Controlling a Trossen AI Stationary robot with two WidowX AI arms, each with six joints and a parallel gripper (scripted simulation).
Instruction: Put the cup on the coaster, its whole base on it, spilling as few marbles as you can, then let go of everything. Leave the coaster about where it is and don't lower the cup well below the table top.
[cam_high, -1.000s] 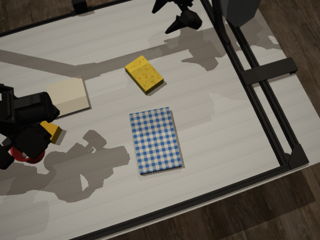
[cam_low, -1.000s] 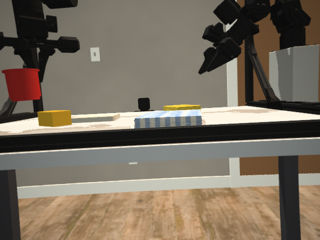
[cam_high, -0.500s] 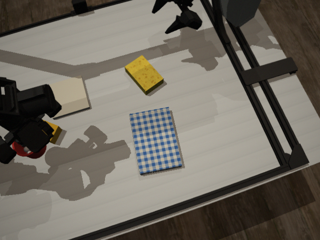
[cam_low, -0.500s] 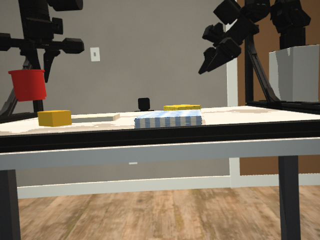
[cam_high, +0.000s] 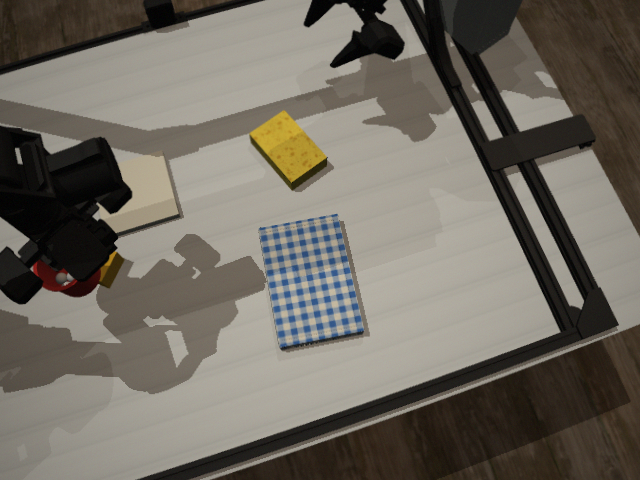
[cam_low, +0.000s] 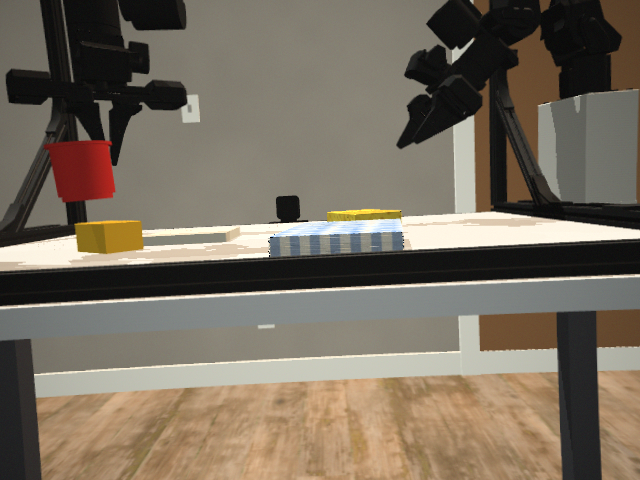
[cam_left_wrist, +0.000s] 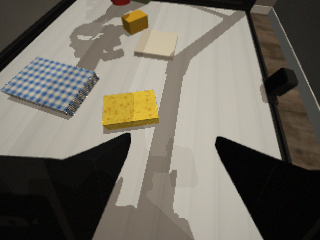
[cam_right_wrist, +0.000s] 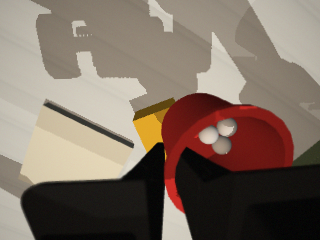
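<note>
My right gripper is now 40 mm above the red cup, 30 mm to the left of it and 10 mm short of it. Also, from my right hand: beige square coaster (130 mm below, 100 mm behind, 90 mm to the left); then yellow block (120 mm below, 30 mm behind, 10 mm to the right).
</note>
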